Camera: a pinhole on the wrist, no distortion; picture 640 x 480 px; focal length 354.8 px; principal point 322.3 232.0 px. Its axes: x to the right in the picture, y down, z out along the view. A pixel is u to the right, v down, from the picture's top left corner.
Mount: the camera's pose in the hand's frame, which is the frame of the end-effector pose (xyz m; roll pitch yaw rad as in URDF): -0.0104 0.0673 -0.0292 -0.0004 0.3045 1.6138
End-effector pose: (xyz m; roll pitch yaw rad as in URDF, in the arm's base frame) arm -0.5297 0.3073 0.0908 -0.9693 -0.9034 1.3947
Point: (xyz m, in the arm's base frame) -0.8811 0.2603 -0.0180
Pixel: 338 376
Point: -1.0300 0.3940 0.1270
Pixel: 358 199
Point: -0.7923 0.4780 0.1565
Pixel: 400 40
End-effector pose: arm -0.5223 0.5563 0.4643 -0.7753 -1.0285 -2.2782
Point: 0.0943 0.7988 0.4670
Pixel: 80 434
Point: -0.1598 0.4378 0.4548
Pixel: 313 296
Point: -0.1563 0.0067 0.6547
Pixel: 497 44
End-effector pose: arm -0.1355 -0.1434 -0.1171 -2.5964 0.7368 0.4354
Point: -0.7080 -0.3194 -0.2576
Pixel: 309 456
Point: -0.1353 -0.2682 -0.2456
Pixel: 541 25
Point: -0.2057 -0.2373 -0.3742
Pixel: 378 71
